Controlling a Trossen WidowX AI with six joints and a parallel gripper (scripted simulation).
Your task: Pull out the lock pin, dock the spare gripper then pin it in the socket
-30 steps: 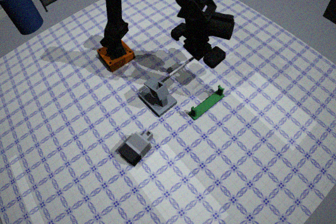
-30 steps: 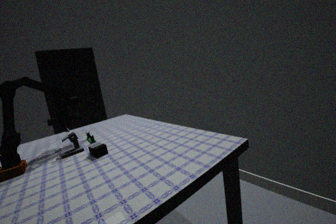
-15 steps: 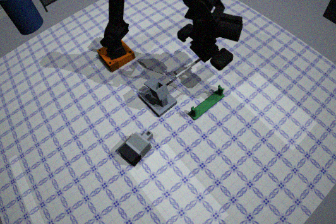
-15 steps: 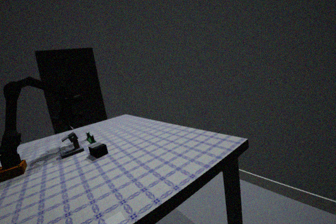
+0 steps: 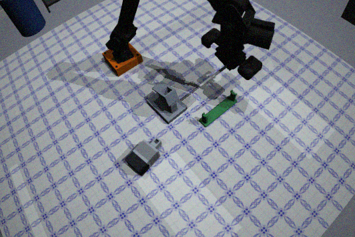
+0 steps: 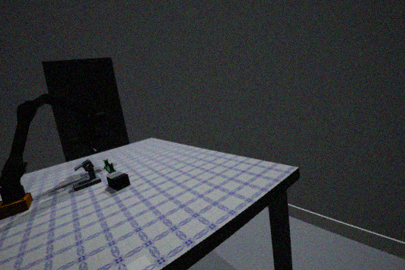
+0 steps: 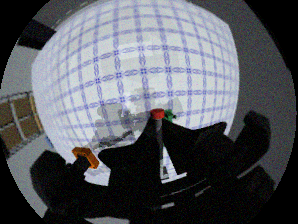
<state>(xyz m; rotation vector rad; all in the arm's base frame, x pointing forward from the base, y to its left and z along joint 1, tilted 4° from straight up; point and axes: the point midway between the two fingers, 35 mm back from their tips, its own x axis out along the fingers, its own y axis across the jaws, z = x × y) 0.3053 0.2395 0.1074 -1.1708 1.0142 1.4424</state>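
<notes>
My gripper tip is 6 cm short of the green cradle, 8 cm to the left of it and 7 cm above it. From my gripper tip the other things lie so: socket 3 cm behind, 21 cm to the right, 4 cm below; then dark spare gripper 8 cm ahead, 34 cm to the right, 7 cm below.
</notes>
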